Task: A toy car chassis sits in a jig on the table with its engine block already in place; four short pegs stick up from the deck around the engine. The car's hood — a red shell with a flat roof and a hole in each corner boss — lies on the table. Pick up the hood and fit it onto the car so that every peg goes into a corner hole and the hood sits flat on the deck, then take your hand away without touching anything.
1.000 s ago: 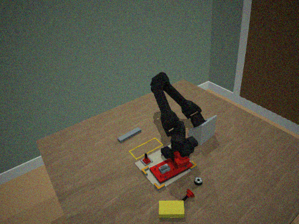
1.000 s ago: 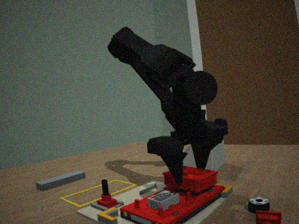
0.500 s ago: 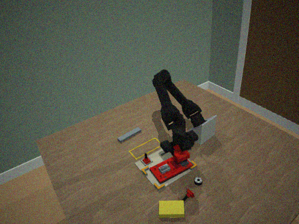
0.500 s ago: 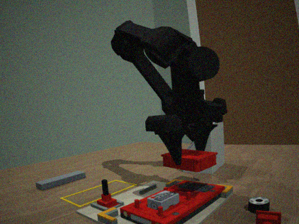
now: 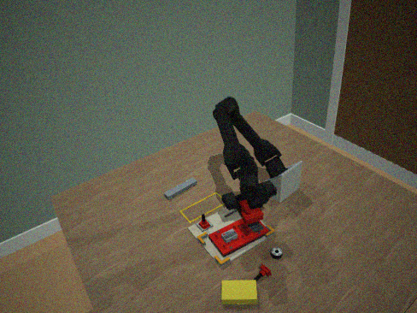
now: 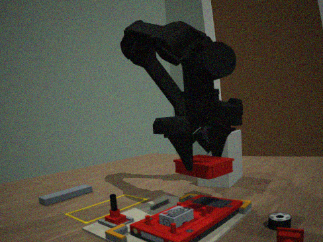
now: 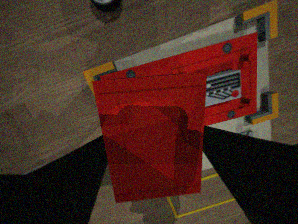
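Now: the engine block 90 mm ahead of my gripper tip and 80 mm below it. The rest, counted from my gripper tip: black wheel 150 mm to the left, 90 mm below; then red hood 10 mm above; then yellow block 200 mm to the left, 190 mm ahead, 90 mm below.
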